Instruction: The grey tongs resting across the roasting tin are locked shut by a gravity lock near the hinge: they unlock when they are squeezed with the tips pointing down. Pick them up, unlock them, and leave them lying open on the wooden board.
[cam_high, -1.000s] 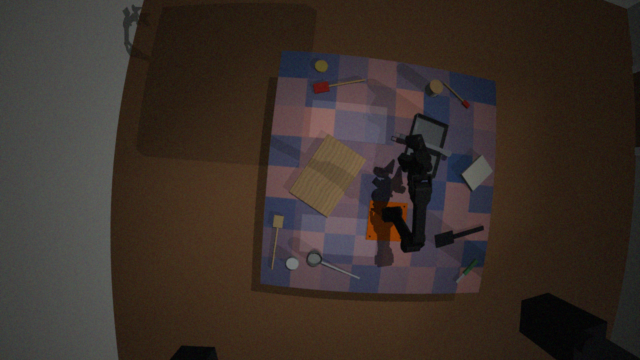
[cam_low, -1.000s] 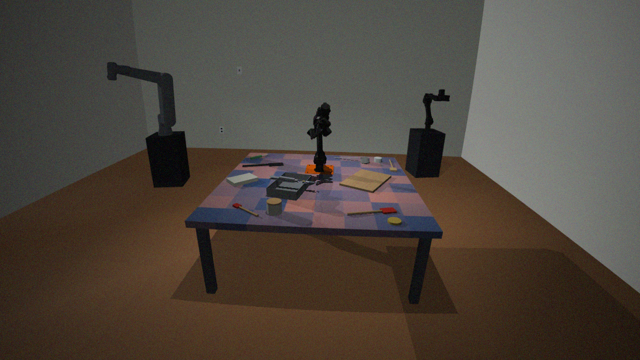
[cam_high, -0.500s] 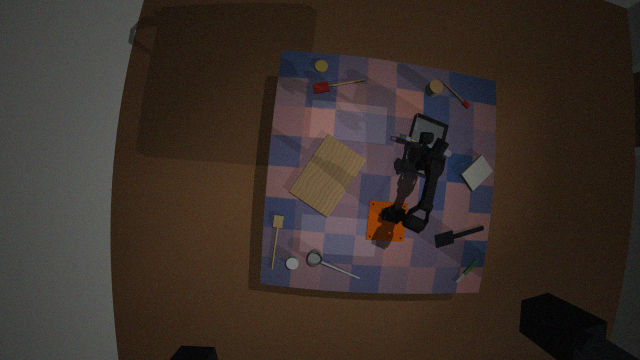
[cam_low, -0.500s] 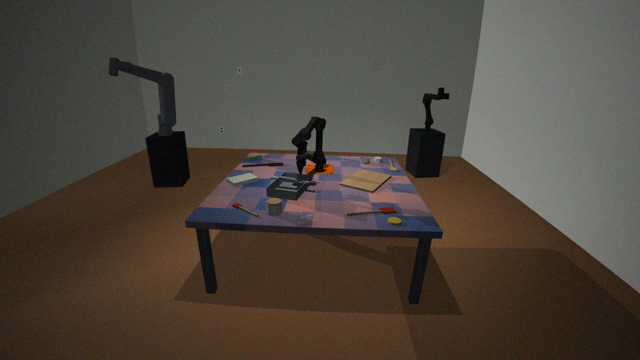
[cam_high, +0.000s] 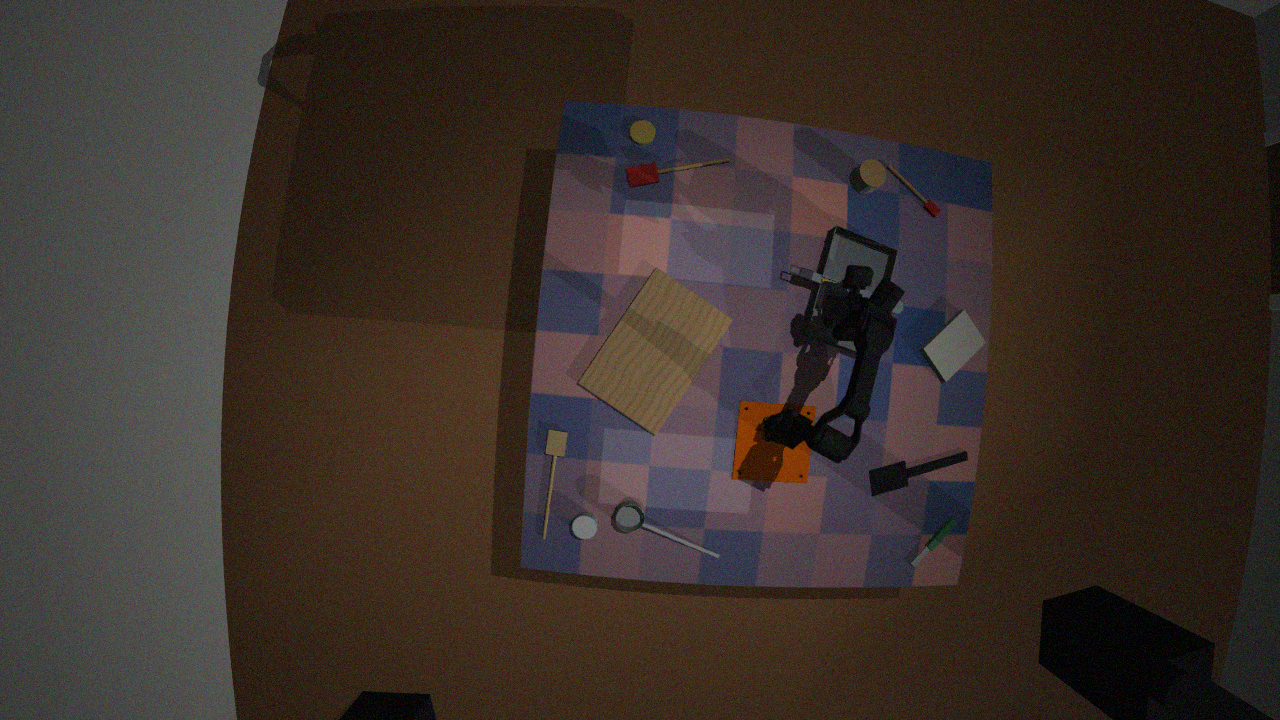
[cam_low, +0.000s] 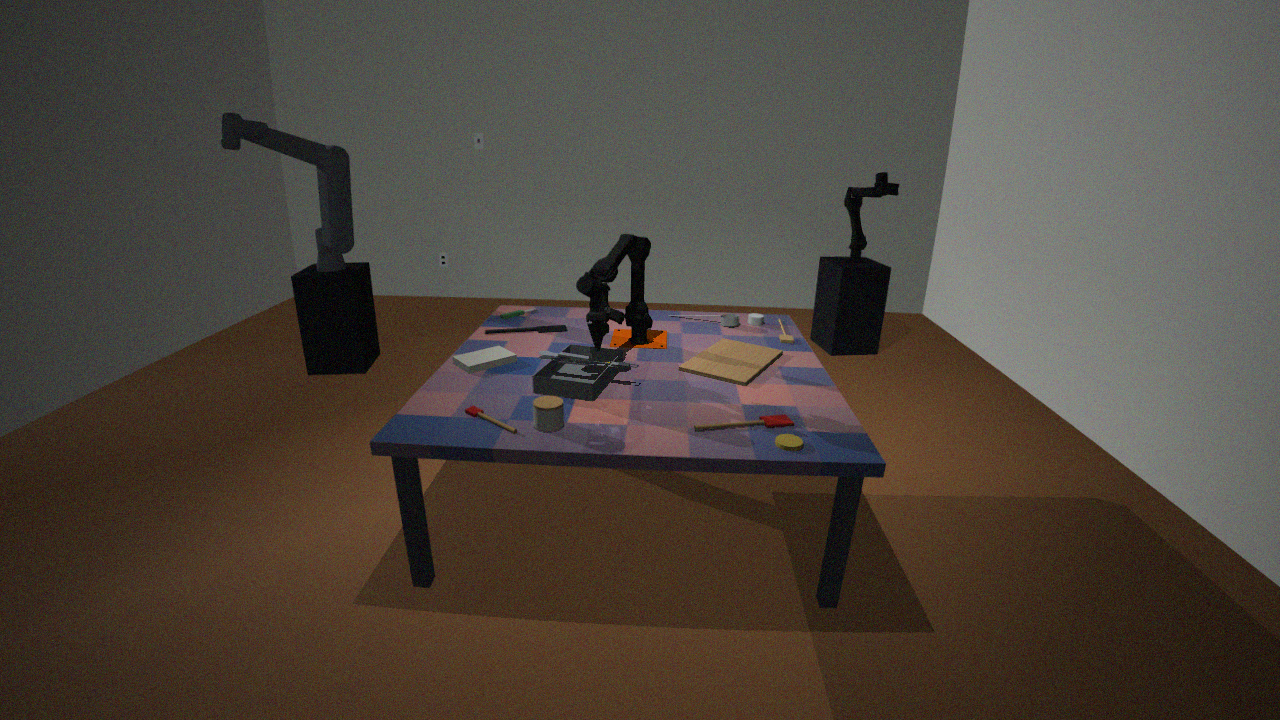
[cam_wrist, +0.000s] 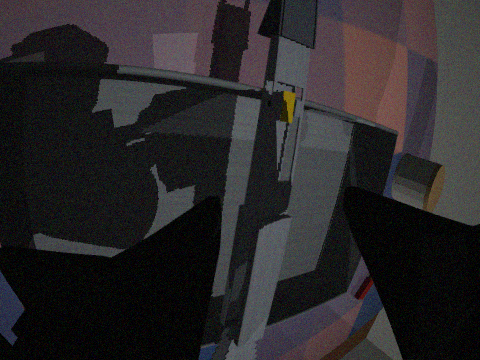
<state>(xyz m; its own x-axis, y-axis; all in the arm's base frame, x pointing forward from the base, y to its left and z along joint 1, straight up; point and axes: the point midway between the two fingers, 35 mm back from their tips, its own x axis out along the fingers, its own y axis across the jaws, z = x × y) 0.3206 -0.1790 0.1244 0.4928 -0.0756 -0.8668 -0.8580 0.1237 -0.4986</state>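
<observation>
My gripper tip is now 3 cm to the right of the yellow lock piece, 3 cm short of it and 3 cm above it. Round my gripper tip: grey roasting tin 7 cm below, 5 cm to the right; then white block 37 cm to the right, 17 cm behind, 8 cm below; then red-tipped stick 33 cm to the right, 27 cm ahead, 9 cm below.
</observation>
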